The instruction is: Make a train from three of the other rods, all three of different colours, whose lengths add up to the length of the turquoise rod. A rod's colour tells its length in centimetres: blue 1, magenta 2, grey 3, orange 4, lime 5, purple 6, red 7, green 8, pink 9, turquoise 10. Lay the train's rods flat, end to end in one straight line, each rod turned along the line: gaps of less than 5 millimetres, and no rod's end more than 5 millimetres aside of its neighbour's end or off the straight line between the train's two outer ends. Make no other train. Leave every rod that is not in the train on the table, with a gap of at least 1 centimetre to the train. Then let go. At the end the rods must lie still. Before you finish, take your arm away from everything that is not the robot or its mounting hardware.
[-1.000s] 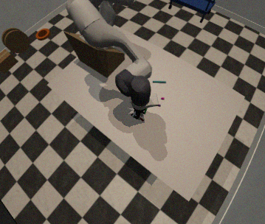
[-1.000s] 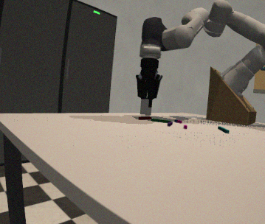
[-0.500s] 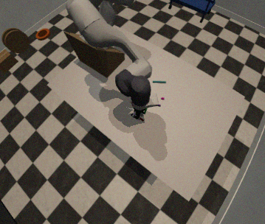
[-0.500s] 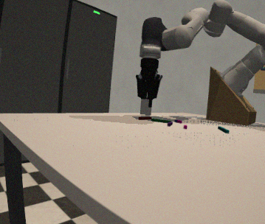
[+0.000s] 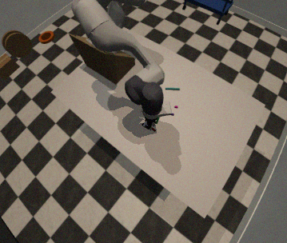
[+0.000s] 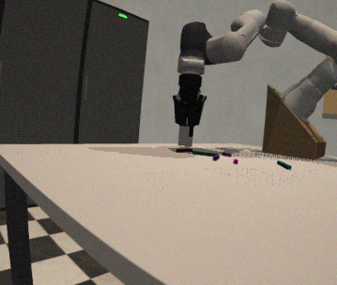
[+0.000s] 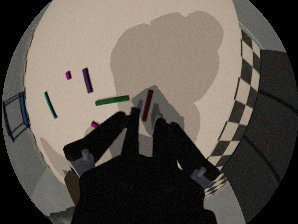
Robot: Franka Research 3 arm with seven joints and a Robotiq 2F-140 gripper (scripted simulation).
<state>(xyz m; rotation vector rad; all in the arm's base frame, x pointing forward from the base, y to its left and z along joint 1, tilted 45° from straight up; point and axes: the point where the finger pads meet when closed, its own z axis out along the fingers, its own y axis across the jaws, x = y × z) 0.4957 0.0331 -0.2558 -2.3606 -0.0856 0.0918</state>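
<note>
Right now my hand is 50 mm above the red rod. Also, from my hand: purple rod 150 mm to the left, 50 mm below, 30 mm ahead; then blue rod 100 mm to the left, 90 mm behind, 50 mm below; then green rod 80 mm to the left, 50 mm below, 10 mm behind.
</note>
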